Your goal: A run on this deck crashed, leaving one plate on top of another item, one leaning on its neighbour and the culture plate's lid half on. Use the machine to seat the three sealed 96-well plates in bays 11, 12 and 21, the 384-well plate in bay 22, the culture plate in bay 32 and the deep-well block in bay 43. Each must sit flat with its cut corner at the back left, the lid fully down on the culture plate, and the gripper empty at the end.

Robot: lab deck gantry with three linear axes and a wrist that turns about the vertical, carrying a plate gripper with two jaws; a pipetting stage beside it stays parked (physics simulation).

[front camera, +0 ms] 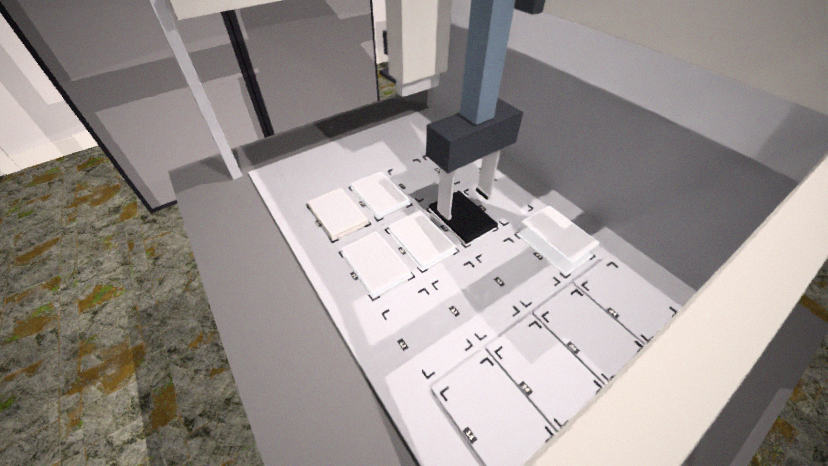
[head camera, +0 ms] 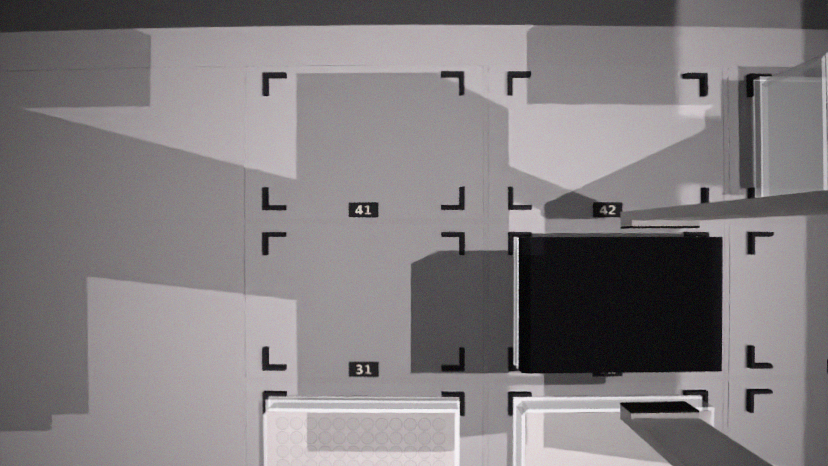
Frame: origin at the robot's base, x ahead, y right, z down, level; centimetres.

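Seen in the pictures: gripper, between the fingertips: point(front camera: 464, 204) point(head camera: 653, 315); robot's base, origin of its link: point(front camera: 308, 206).
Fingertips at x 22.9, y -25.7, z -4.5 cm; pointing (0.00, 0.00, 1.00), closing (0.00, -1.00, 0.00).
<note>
Offsets run from my fingertips to a thing's top centre. "spot": to the spot under its first point.
The culture plate under its black lid @[dy +0.0, dx +0.0, dz +2.8 cm] point(front camera: 470, 222) point(head camera: 622, 303) stands in the bay in front of bay 42; a thin light strip of plate shows at the lid's left edge in the head view. I cannot tell whether the lid is fully down. My gripper point(front camera: 464, 206) point(head camera: 660, 316) is open, its jaws apart from the lid's front and back edges. The tall pale deep-well block @[dy -10.7, dx +16.4, dz +0.3 cm] point(front camera: 559, 232) point(head camera: 793, 136) stands right of bay 42. Plates @[dy +21.4, dx -16.4, dz +3.1 cm] point(front camera: 338, 213) @[dy +10.7, dx -16.5, dz +3.1 cm] point(front camera: 379, 193) point(head camera: 362, 439) @[dy +21.5, dx -0.1, dz +3.1 cm] point(front camera: 376, 263) @[dy +10.7, dx -0.1, dz +3.1 cm] point(front camera: 421, 238) point(head camera: 579, 434) stand in four front bays; cut corners are unclear.
Bays 31 @[spot: dy +4.6, dx -16.5, dz +4.5 cm] point(head camera: 363, 369), 41 point(head camera: 363, 209) and 42 @[spot: dy -6.1, dx -0.1, dz +4.5 cm] point(head camera: 607, 209) hold no plates. The parked pipetting stage point(front camera: 418, 46) hangs behind the gripper in the front view. Larger marked bays lie at the lower right there.
</note>
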